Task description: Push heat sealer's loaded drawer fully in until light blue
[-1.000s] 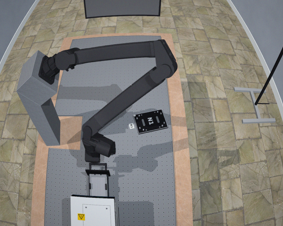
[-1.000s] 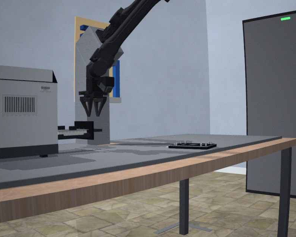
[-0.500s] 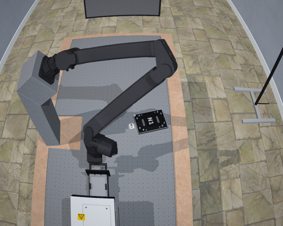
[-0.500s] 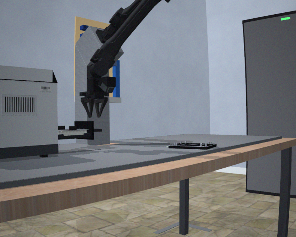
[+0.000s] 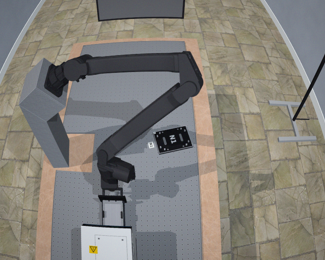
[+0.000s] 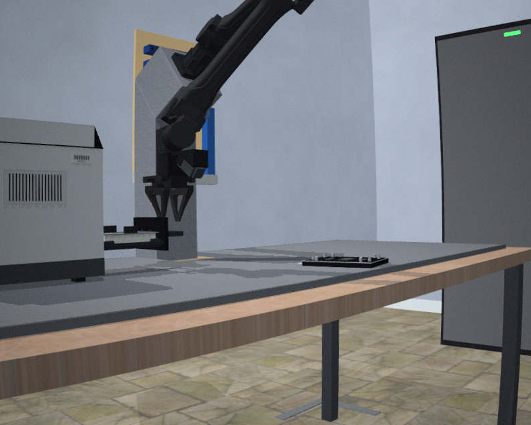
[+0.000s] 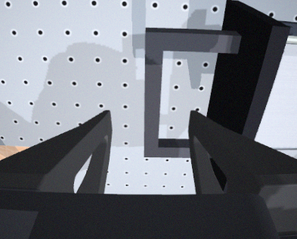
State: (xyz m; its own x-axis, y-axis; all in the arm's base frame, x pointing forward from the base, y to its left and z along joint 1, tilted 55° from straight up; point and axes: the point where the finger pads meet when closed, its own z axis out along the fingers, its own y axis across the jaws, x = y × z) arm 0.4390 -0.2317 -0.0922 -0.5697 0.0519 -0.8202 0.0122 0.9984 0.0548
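Now: hand 11 cm to the left of the sealer drawer, 4 cm above it and 1 cm past it. From my hand the other things lie so: white tag 25 cm to the left, 18 cm ahead, 11 cm below.
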